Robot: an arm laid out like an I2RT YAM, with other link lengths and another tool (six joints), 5 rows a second.
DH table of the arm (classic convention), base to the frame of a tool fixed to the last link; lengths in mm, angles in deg. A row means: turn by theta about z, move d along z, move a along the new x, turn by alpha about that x. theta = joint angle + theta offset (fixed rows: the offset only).
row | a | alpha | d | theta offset
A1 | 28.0 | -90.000 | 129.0 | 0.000
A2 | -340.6 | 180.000 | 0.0 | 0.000
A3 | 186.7 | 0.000 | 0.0 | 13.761
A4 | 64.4 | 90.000 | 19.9 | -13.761
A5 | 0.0 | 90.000 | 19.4 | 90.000
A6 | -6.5 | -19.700 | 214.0 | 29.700
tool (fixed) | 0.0 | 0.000 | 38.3 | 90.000
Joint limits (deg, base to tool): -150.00..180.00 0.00..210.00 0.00..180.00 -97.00..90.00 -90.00..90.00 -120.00..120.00
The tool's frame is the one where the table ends.
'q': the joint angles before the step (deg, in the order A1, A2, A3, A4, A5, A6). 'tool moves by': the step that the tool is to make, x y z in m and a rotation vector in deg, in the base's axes. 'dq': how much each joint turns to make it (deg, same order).
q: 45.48, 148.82, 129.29, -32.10, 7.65, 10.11
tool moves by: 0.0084, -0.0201, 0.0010, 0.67, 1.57, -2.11
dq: -2.20, -1.07, -1.65, -0.18, -1.30, 0.91
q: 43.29, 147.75, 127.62, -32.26, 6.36, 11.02
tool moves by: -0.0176, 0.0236, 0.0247, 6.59, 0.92, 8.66
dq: -1.41, -3.52, -5.19, 5.55, -10.64, -4.27
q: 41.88, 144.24, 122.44, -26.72, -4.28, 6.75
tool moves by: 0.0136, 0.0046, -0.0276, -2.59, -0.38, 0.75
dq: -0.04, 5.97, 8.45, -4.06, 1.14, -2.03
